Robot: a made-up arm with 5 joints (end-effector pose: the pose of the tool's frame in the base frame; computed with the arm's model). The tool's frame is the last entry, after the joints. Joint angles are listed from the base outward.
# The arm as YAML. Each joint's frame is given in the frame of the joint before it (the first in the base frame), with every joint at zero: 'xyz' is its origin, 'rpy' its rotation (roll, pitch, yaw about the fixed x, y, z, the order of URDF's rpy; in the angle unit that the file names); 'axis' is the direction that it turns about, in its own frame. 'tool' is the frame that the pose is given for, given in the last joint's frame.
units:
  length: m
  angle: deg
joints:
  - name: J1
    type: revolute
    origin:
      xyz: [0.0, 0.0, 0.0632]
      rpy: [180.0, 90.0, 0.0]
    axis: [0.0, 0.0, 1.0]
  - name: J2
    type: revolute
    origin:
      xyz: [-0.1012, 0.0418, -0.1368]
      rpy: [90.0, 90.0, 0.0]
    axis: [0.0, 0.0, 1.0]
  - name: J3
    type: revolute
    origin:
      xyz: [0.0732, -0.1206, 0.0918]
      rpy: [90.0, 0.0, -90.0]
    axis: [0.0, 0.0, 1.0]
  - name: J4
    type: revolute
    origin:
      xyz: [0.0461, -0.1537, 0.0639]
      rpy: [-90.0, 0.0, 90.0]
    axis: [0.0, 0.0, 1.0]
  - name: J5
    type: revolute
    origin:
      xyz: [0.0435, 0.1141, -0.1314]
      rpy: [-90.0, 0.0, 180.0]
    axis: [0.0, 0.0, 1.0]
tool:
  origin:
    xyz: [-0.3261, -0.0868, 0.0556]
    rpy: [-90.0, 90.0, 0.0]
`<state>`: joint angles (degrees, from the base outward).
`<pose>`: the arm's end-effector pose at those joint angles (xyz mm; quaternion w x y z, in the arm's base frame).
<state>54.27 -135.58 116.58 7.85 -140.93</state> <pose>-36.8 338.6 -424.8 0.3023 -0.1101 -0.7252 0.6088</pose>
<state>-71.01 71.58 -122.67 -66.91 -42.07</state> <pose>19.6 -422.5 -53.6 0.2895 -0.9195 0.0999 0.2464</pose>
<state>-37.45 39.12 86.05 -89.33 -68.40</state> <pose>108.8 123.7 709.7 0.4261 0.0908 0.7759 0.4562</pose>
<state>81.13 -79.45 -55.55 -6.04 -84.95</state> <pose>-255.9 169.0 446.0 0.6526 0.3501 0.2601 0.6196</pose>
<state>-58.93 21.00 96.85 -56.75 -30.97</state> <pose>-114.5 -3.4 424.2 0.7771 -0.0575 0.3386 0.5275</pose>
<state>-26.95 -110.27 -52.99 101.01 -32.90</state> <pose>-48.4 -493.4 274.7 0.1632 0.9349 -0.2783 -0.1477</pose>
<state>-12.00 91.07 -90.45 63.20 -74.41</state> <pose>140.4 -382.0 -147.1 0.0032 0.2227 0.2315 -0.9470</pose>
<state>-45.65 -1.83 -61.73 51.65 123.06</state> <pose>26.1 23.2 -47.2 0.8981 -0.1203 0.3855 0.1740</pose>
